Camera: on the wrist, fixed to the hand. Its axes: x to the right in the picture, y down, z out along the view.
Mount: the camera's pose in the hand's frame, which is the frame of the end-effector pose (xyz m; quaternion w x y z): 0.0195 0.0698 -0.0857 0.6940 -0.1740 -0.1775 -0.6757
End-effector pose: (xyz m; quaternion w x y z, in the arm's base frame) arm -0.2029 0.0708 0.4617 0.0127 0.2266 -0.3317 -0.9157
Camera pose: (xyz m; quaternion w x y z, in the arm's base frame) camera -0.1930 -0.0386 0.4385 0.6294 -0.2166 -0.0800 0.7420
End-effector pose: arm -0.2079 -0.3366 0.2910 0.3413 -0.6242 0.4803 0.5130
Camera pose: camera -0.2472 -0.4415 0.2974 0.5602 -0.7261 -0.2383 0.3198
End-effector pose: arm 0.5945 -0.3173 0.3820 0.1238 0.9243 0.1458 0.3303
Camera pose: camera 0.5666 -0.3638 0.4803 0.4958 0.5800 0.6463 0.0069
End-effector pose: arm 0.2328 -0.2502 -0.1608 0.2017 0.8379 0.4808 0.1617
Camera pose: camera 0.2541 -0.2494 -0.0506 0.4804 0.2502 0.8359 -0.0891
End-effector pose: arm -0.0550 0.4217 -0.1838 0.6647 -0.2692 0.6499 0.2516
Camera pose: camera -0.1646 0.4135 -0.2063 0.6998 -0.6970 0.1074 -0.1137
